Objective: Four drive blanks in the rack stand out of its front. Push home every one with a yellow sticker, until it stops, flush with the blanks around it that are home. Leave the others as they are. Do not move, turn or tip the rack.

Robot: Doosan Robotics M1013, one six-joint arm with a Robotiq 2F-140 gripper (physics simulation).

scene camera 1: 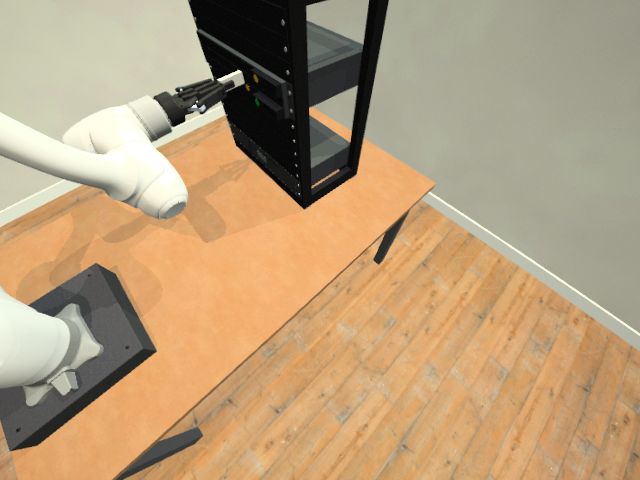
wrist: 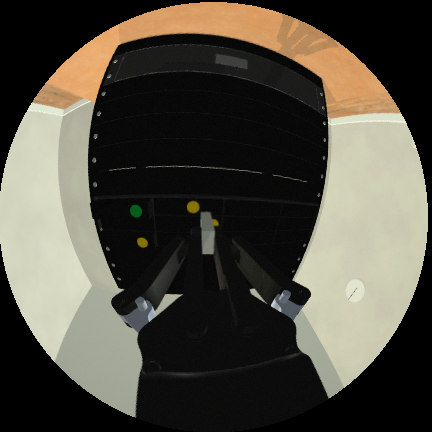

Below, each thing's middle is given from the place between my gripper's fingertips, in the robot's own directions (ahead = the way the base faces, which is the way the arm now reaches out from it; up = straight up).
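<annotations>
There is the green-stickered blank [wrist: 139, 208], and I see it 20 mm ahead of my hand, 20 mm below it and 140 mm to the right of it.
</annotations>
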